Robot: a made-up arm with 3 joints. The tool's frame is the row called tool. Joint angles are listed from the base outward.
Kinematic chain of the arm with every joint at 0, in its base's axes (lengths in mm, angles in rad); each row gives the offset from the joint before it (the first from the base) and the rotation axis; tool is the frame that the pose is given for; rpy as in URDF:
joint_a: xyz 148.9 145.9 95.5 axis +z
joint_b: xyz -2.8 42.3 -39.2 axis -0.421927 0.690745 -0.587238
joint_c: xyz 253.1 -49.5 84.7 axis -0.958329 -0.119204 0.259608
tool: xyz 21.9 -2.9 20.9 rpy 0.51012 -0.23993 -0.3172
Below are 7 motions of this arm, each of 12 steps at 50 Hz.
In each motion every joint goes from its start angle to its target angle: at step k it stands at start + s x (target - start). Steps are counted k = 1, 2, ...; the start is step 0. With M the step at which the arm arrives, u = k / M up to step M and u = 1 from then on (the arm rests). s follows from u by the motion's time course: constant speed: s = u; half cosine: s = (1 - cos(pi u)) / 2; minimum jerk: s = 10 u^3 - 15 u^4 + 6 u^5.
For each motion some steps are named. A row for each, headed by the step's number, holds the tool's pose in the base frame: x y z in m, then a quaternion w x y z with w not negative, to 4 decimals.
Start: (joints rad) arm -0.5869 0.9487 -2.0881
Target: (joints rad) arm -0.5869 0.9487 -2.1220
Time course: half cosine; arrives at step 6
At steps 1, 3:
1: 0.2193 -0.0913 0.0157 0.0498 0.5221 -0.3271 -0.7861
3: 0.2193 -0.0911 0.0154 0.0437 0.5246 -0.3293 -0.7839

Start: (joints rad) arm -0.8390 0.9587 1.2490
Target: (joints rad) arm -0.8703 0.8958 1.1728
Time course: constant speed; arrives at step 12
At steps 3, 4, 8, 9, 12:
3: 0.2094 -0.1049 0.0151 0.7970 -0.3428 0.3700 -0.3322
4: 0.2098 -0.1052 0.0157 0.7977 -0.3413 0.3670 -0.3355
8: 0.2113 -0.1061 0.0181 0.8002 -0.3351 0.3547 -0.3487
9: 0.2116 -0.1063 0.0187 0.8008 -0.3335 0.3516 -0.3520
12: 0.2127 -0.1070 0.0206 0.8025 -0.3287 0.3422 -0.3617

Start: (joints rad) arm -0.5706 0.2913 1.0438
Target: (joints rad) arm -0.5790 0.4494 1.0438
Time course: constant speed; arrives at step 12
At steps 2, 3, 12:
2: 0.3642 -0.0252 0.1004 0.9261 -0.3104 0.0031 -0.2143
3: 0.3629 -0.0268 0.0982 0.9252 -0.3114 0.0093 -0.2165
12: 0.3498 -0.0412 0.0797 0.9153 -0.3196 0.0658 -0.2363

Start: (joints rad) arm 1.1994 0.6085 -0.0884
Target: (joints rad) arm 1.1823 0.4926 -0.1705
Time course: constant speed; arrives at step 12
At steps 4, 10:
4: 0.3312 0.3585 0.0746 0.9619 0.0965 0.0426 0.2521
10: 0.3271 0.3627 0.0822 0.9570 0.1333 0.0501 0.2526

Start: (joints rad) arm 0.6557 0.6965 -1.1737
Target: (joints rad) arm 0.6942 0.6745 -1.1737
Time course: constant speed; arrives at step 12
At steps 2, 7, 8, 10, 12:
2: 0.4147 0.1916 0.0509 0.8209 0.4404 0.0917 -0.3518
7: 0.4139 0.1974 0.0517 0.8232 0.4427 0.0966 -0.3421
8: 0.4137 0.1986 0.0519 0.8236 0.4432 0.0976 -0.3402
10: 0.4133 0.2010 0.0523 0.8245 0.4441 0.0995 -0.3363
12: 0.4129 0.2033 0.0526 0.8253 0.4450 0.1015 -0.3324

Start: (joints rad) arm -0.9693 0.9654 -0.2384
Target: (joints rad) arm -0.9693 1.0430 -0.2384
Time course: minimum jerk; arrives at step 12
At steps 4, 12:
4: 0.1468 -0.1246 0.0330 0.5447 0.0403 0.0433 -0.8365
12: 0.1350 -0.1226 0.0289 0.5280 0.0276 0.0633 -0.8464

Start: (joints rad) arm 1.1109 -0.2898 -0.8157
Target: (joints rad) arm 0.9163 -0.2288 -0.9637
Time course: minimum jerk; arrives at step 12
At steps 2, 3, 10, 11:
2: 0.2613 0.3770 0.1968 0.7285 0.5801 0.2563 0.2592
3: 0.2649 0.3755 0.1959 0.7298 0.5828 0.2553 0.2503
10: 0.3089 0.3521 0.1842 0.7368 0.6174 0.2392 0.1365
11: 0.3104 0.3511 0.1838 0.7368 0.6187 0.2385 0.1324

